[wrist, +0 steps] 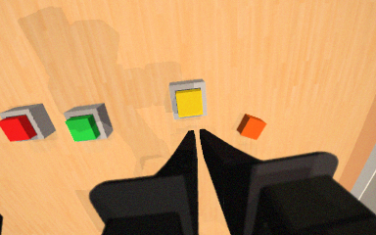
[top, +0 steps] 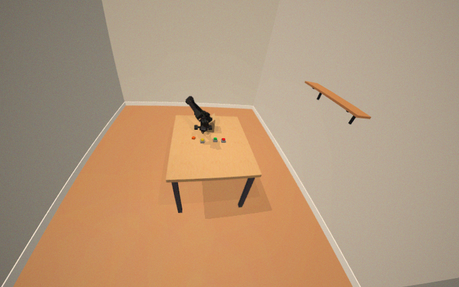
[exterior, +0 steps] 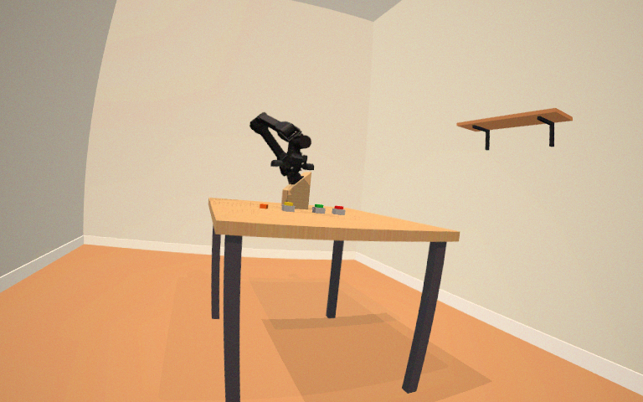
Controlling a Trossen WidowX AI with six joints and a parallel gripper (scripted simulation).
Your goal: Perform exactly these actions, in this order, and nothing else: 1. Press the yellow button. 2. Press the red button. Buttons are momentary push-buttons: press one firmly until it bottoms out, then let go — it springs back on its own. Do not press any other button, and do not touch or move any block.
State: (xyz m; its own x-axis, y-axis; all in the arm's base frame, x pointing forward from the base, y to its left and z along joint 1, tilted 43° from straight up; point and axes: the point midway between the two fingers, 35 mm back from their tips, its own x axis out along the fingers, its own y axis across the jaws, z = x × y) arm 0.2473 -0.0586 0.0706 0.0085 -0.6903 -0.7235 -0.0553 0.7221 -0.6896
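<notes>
Now: the red button 2 cm behind my gripper tip, 24 cm to the left of it and 9 cm below it. From my gripper tip the other things lie so: green button (3 cm behind, 15 cm to the left, 9 cm below); yellow button (9 cm below); small orange block (6 cm behind, 10 cm to the right, 11 cm below).
</notes>
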